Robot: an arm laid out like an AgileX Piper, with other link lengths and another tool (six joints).
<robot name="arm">
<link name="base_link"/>
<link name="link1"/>
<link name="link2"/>
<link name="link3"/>
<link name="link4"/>
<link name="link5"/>
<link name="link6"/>
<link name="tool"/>
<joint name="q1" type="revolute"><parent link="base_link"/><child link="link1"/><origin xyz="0.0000 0.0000 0.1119"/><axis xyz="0 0 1"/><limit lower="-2.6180" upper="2.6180"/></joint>
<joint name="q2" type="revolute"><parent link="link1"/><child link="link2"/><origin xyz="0.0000 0.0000 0.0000"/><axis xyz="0 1 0"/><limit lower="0.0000" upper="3.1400"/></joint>
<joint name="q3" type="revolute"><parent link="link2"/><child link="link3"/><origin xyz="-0.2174 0.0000 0.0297"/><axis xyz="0 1 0"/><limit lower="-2.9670" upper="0.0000"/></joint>
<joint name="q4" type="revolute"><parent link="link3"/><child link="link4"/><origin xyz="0.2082 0.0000 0.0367"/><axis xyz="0.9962 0 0.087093"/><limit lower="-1.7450" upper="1.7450"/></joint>
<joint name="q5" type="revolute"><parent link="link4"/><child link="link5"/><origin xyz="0.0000 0.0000 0.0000"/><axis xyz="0 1 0"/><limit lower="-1.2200" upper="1.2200"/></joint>
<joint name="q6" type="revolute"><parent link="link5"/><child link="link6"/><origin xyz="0.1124 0.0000 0.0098"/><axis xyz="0.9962 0 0.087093"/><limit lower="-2.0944" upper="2.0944"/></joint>
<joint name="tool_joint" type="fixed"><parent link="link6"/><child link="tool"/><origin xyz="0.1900 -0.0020 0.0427" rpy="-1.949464 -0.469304 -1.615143"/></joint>
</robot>
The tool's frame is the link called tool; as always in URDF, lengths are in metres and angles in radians.
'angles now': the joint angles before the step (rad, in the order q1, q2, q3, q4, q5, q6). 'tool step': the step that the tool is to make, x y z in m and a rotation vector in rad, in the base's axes. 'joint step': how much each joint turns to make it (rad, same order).
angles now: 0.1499 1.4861 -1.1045 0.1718 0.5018 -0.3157
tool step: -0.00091 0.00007 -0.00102 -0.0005 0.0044 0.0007
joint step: 0.0000 0.0000 -0.0001 -0.0002 0.0045 0.0002
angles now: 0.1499 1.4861 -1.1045 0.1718 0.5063 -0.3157
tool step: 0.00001 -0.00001 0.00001 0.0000 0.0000 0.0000
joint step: -0.0001 0.0000 -0.0001 0.0001 0.0001 -0.0001
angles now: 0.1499 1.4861 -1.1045 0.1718 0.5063 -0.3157
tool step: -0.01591 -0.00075 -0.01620 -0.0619 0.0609 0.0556
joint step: 0.0000 0.0000 -0.0041 -0.0231 0.0787 -0.0500
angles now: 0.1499 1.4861 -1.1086 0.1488 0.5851 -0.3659
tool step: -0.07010 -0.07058 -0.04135 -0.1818 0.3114 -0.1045
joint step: -0.0348 0.0017 -0.0892 -0.2350 0.4174 0.1605
